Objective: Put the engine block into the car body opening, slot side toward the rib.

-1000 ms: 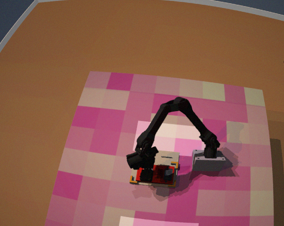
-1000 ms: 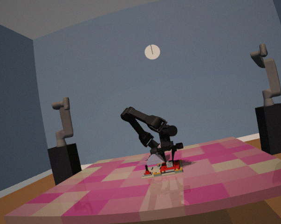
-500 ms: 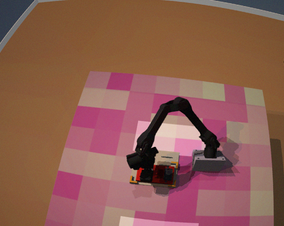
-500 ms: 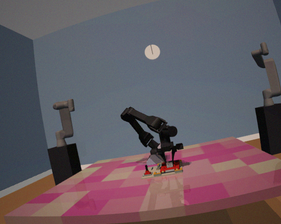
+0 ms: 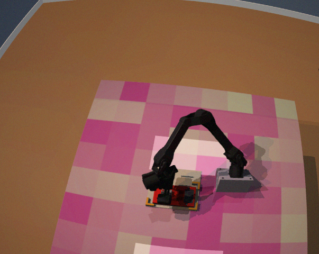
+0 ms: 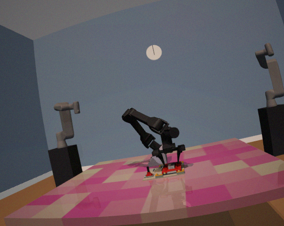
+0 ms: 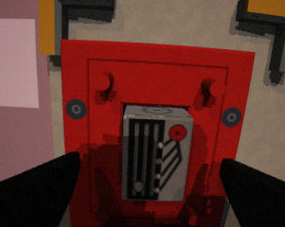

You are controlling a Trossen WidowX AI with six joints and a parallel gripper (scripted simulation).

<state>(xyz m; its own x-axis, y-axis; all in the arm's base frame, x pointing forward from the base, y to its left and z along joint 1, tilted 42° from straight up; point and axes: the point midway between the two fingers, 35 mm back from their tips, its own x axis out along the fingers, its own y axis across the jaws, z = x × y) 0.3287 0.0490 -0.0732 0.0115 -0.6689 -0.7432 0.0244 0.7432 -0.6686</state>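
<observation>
Right now the grey engine block is 2 cm below my gripper tip.
</observation>
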